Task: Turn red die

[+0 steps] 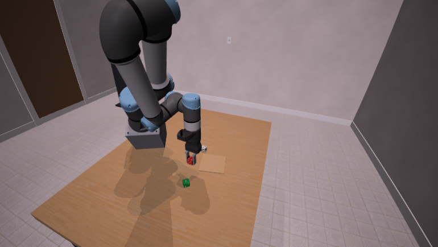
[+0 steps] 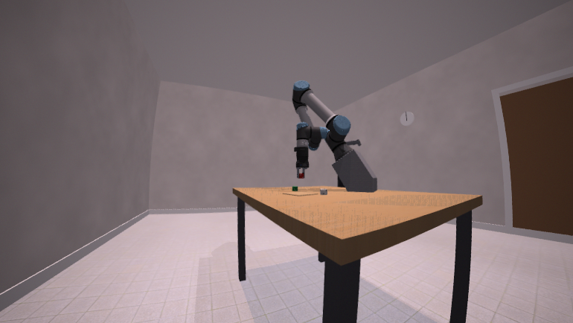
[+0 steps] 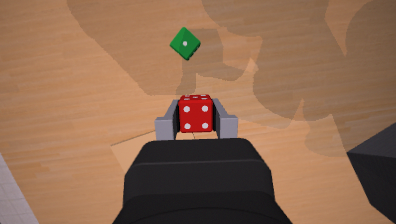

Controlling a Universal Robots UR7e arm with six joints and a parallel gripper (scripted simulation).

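My gripper is now 7 cm short of the tan mat, 12 cm to the right of it and 10 cm above it. Also, from my hand: red die right at my hand; then white die 3 cm behind, 21 cm to the left, 9 cm below; then green die 1 cm ahead, 7 cm to the right, 9 cm below.
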